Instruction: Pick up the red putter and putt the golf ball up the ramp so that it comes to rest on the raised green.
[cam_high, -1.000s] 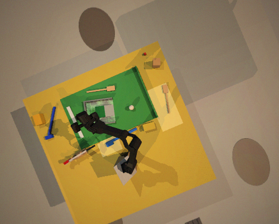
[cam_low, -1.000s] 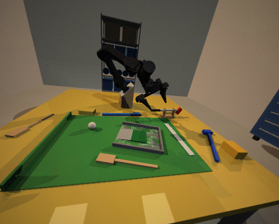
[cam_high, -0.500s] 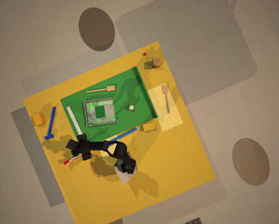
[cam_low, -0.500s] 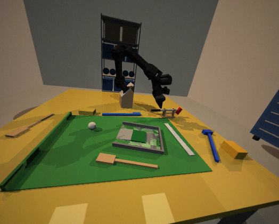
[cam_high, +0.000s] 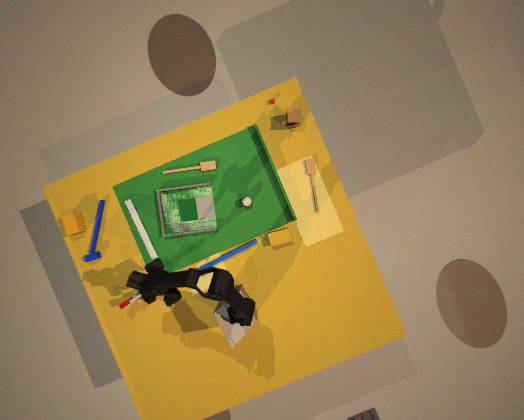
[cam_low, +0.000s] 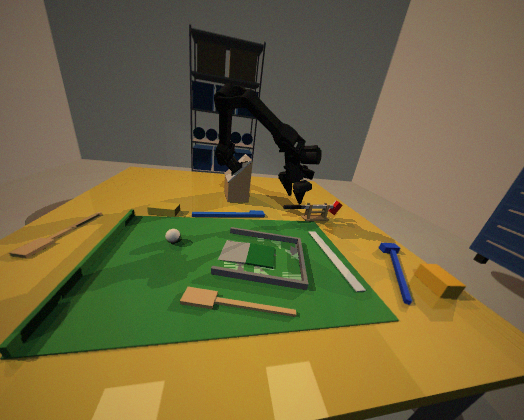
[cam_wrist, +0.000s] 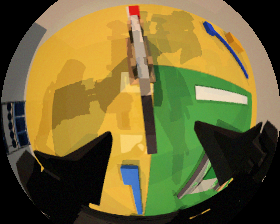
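The red putter lies 30 mm behind my gripper tip, 110 mm to the left of it and 40 mm below it. Also, from my gripper tip: white bar 250 mm ahead, 80 mm to the left, 90 mm below; green mat 270 mm ahead, 240 mm to the right, 100 mm below; grey frame 260 mm ahead, 140 mm to the right, 90 mm below.
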